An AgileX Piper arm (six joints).
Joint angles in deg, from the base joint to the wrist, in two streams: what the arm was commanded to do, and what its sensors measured. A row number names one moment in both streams.
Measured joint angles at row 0:
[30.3 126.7 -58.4 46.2 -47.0 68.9]
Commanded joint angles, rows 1 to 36:
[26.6 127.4 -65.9 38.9 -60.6 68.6]
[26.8 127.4 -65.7 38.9 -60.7 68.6]
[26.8 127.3 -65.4 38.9 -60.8 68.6]
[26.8 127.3 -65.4 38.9 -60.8 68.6]
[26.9 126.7 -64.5 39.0 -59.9 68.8]
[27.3 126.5 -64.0 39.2 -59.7 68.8]
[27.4 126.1 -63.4 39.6 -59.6 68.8]
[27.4 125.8 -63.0 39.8 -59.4 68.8]
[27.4 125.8 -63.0 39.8 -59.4 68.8]
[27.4 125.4 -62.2 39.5 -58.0 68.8]
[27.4 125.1 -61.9 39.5 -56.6 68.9]
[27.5 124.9 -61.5 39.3 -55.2 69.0]
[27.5 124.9 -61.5 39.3 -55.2 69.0]
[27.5 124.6 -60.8 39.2 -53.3 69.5]
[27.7 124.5 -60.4 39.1 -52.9 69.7]
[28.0 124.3 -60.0 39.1 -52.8 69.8]
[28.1 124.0 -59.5 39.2 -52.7 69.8]
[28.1 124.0 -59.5 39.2 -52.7 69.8]
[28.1 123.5 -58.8 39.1 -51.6 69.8]
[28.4 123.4 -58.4 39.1 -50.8 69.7]
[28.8 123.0 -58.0 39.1 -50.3 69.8]
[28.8 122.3 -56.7 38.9 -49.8 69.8]
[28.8 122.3 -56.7 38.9 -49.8 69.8]
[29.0 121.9 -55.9 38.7 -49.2 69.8]
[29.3 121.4 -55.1 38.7 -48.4 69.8]
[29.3 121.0 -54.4 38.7 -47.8 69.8]
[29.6 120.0 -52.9 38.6 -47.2 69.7]
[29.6 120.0 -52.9 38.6 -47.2 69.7]
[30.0 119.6 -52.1 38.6 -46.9 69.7]
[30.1 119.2 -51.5 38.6 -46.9 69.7]
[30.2 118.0 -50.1 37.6 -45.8 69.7]
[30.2 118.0 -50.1 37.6 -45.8 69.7]
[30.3 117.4 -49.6 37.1 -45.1 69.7]
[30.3 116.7 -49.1 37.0 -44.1 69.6]
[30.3 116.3 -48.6 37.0 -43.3 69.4]
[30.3 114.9 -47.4 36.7 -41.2 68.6]
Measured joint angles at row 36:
[30.1 117.0 -48.8 38.0 -43.7 69.6]
